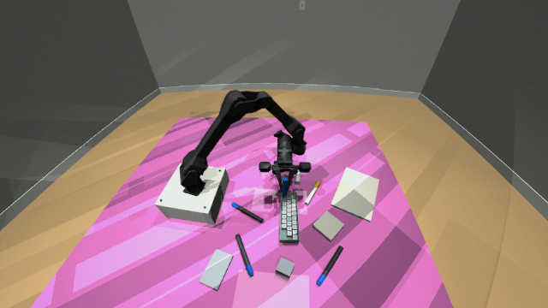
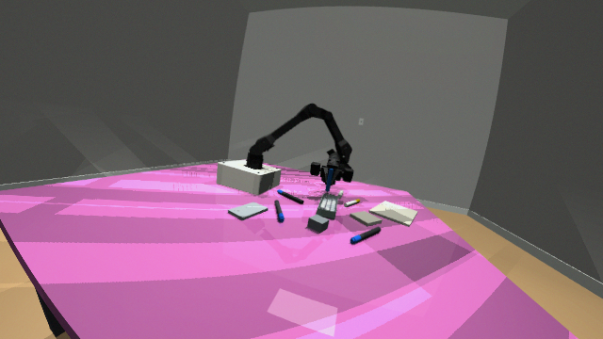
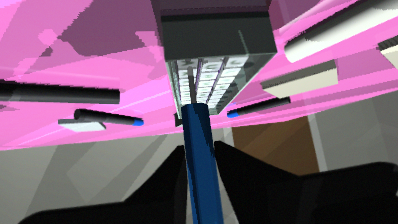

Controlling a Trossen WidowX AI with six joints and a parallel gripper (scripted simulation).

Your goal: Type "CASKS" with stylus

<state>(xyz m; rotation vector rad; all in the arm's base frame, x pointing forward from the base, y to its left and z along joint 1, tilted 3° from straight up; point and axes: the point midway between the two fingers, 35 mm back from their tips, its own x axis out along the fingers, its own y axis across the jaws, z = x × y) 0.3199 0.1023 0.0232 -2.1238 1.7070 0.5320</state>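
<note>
Right now the blue stylus is 1 cm below my gripper tip. Round my gripper tip: grey block 5 cm ahead, 24 cm to the right, 6 cm below; stylus tip 5 cm below; white-and-yellow marker 11 cm ahead, 7 cm to the left, 7 cm below.
</note>
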